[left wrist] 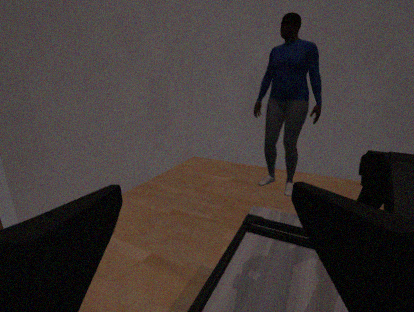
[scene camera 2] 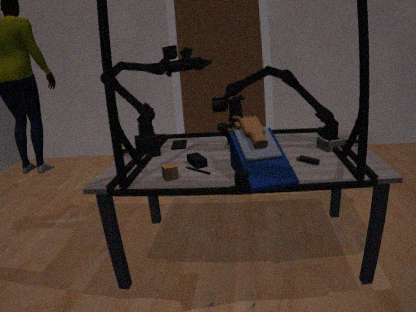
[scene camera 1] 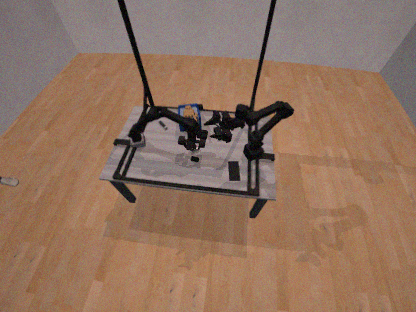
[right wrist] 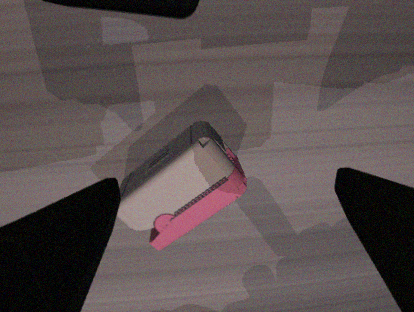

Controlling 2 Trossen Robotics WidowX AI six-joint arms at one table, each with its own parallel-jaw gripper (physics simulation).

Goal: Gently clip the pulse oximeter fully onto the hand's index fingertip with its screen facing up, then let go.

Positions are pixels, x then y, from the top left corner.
Labels:
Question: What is the left gripper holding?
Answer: Nothing.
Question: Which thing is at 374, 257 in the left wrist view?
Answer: The left gripper.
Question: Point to a pulse oximeter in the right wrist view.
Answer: At 195, 175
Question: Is the left gripper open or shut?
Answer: Open.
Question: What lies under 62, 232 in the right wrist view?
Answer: The right gripper.

